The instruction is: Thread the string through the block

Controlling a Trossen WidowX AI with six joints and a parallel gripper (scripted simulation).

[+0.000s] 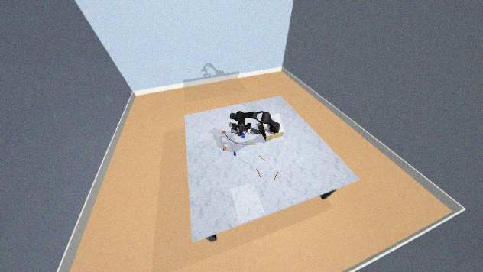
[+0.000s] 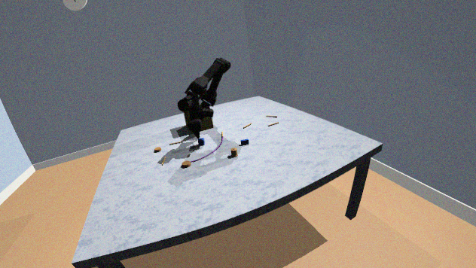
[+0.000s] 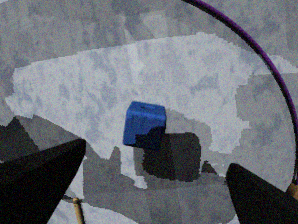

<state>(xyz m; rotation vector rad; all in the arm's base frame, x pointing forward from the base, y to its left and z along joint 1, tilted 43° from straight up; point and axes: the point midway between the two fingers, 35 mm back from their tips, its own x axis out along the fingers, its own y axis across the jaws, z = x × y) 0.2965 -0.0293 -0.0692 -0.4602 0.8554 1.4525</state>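
Now: the blue block 1 cm behind my gripper tip and 5 cm below it. Also, from my gripper tip: thin stick: 6 cm behind, 13 cm to the left, 6 cm below; short wooden cylinder: 20 cm ahead, 12 cm to the left, 4 cm below.
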